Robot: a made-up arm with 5 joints.
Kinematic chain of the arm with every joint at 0, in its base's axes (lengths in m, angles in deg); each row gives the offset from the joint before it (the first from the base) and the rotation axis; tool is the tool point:
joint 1: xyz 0 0 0.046 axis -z
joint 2: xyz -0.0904 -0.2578 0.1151 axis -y
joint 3: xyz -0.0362 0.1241 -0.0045 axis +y
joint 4: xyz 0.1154 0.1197 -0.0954 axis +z
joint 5: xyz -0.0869 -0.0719 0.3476 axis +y
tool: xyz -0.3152 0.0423 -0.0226
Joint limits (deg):
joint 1: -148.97..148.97
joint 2: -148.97..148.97
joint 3: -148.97..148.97
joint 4: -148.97..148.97
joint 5: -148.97..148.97
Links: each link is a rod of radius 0.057 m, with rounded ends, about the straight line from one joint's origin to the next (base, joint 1, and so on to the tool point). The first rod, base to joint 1, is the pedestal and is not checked.
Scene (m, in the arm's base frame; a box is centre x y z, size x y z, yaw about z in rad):
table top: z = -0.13
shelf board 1: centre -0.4 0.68 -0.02 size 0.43 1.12 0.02 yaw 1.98
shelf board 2: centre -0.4 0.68 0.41 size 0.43 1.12 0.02 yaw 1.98
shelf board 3: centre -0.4 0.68 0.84 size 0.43 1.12 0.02 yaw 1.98
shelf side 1: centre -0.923 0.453 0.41 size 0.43 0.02 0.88 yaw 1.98
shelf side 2: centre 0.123 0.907 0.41 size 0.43 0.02 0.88 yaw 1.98
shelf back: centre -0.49 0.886 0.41 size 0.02 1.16 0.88 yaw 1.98
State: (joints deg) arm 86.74 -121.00 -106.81 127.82 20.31
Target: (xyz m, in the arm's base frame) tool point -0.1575 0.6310 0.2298
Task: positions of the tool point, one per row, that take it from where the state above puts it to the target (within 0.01 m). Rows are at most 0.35 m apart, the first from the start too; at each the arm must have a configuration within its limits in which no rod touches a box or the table.
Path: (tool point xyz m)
1: -0.3962 -0.0968 0.5192
2: -0.3529 0.2011 0.4886
3: -0.2071 0.3814 0.3695
4: -0.0604 0.4072 0.2298
5: -0.0796 0.4629 0.2341
6: -0.0996 0.5138 0.2380
7: -0.1194 0.5592 0.2394
8: -0.1388 0.5985 0.2370
9: -0.1574 0.6310 0.2298

